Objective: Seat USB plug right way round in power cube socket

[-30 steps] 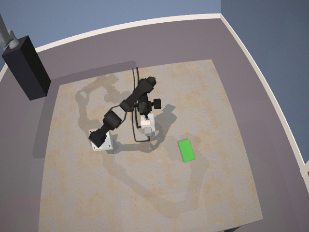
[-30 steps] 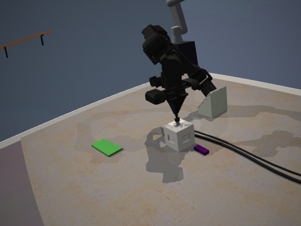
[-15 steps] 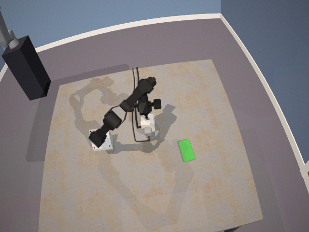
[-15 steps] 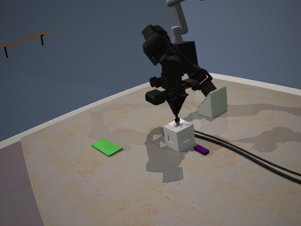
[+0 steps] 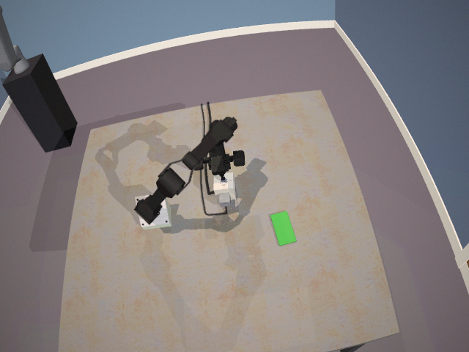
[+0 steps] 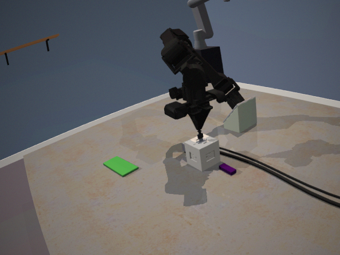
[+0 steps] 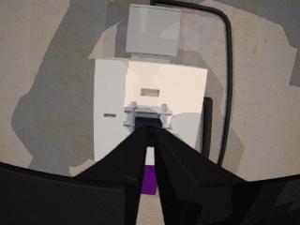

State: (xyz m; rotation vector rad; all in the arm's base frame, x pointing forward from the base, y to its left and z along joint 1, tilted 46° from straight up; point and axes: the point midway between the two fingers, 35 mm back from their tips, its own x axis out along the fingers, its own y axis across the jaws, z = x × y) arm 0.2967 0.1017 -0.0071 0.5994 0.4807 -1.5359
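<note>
Right now the usb plug is 2 cm below my gripper tip. The rest, counted from my gripper tip: purple block (1 cm behind, 10 cm to the left, 11 cm below); then socket (4 cm below); then flat green pad (20 cm ahead, 21 cm to the right, 11 cm below).
</note>
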